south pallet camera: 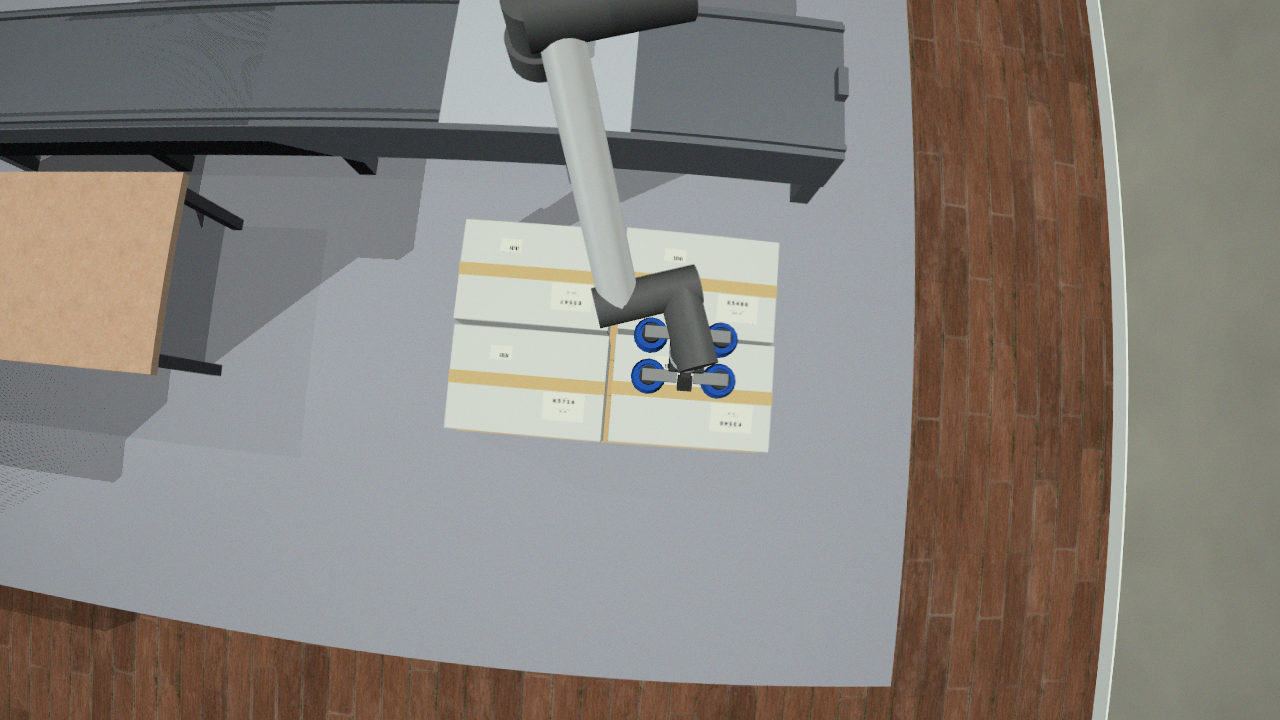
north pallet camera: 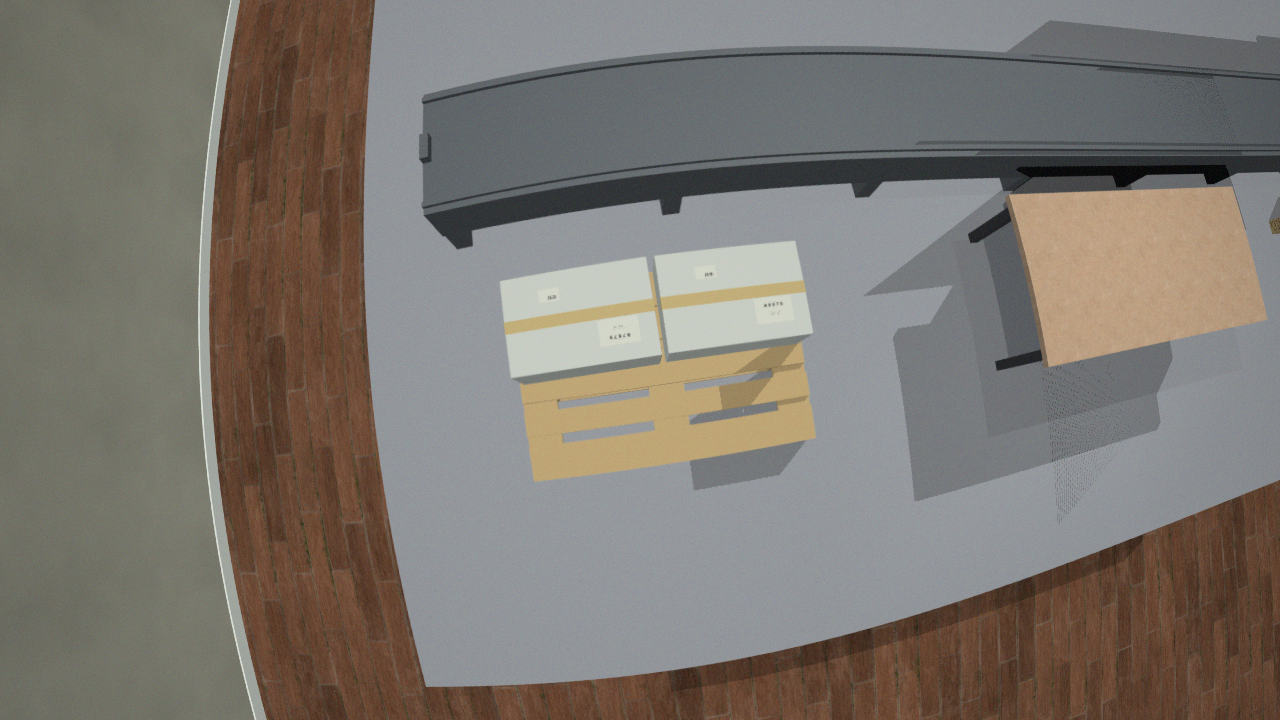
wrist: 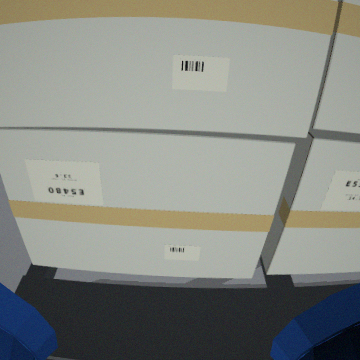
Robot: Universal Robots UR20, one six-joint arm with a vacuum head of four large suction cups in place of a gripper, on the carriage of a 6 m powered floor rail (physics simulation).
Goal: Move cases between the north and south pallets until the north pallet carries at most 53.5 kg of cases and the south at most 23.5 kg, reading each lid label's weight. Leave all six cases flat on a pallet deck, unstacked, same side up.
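Frame: origin at the arm's base, x back, y left, z down, level; metres.
Seen in the pictures: hand at its tool point: [wrist: 163, 252].
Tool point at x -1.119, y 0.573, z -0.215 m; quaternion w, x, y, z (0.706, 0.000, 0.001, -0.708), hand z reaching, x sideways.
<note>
A point is followed by its place in that frame.
On the north pallet [north pallet camera: 599, 454] {x -1.321, y -5.189, z 0.425 m}, two pale taped cases, left [north pallet camera: 581, 349] {x -0.926, y -5.181, z 0.135 m} and right [north pallet camera: 716, 322] {x -0.896, y -4.670, z 0.151 m}, lie side by side on the back half; their weights are too small to read. Four cases lie flat on the south pallet [south pallet camera: 606, 420] {x -1.314, y 0.335, z 0.426 m}: back left [south pallet camera: 501, 295] {x -0.894, y -0.076, z 0.171 m} [wrist: 320, 250] {x -0.704, y 0.206, z 0.170 m}, back right E5480 [south pallet camera: 751, 264] {x -0.708, y 0.831, z 0.168 m} [wrist: 150, 170] {x -0.914, y 0.614, z 0.167 m}, front left [south pallet camera: 510, 402] {x -1.280, y -0.006, z 0.170 m} [wrist: 345, 90] {x -1.089, y 0.287, z 0.169 m} and front right [south pallet camera: 662, 420] {x -1.303, y 0.540, z 0.135 m} [wrist: 100, 75] {x -1.093, y 0.684, z 0.136 m}. E5480's label is upside down in the wrist view, its weight seemingly 13.6. My suction gripper [south pallet camera: 683, 357] {x -1.120, y 0.573, z -0.215 m} is open and empty above the front right case, hiding part of it.
The dark rail [north pallet camera: 716, 107] [south pallet camera: 742, 80] runs behind both pallets, with the pale carriage [south pallet camera: 608, 98] {x -0.171, y 0.261, z 0.001 m} behind the south one. A tan-topped table [north pallet camera: 1136, 268] {x -0.913, y -2.454, z 0.040 m} [south pallet camera: 80, 268] {x -0.907, y -1.816, z 0.040 m} stands between the pallets. The arm [south pallet camera: 586, 170] {x -0.763, y 0.280, z -0.770 m} reaches over the south pallet's back cases.
</note>
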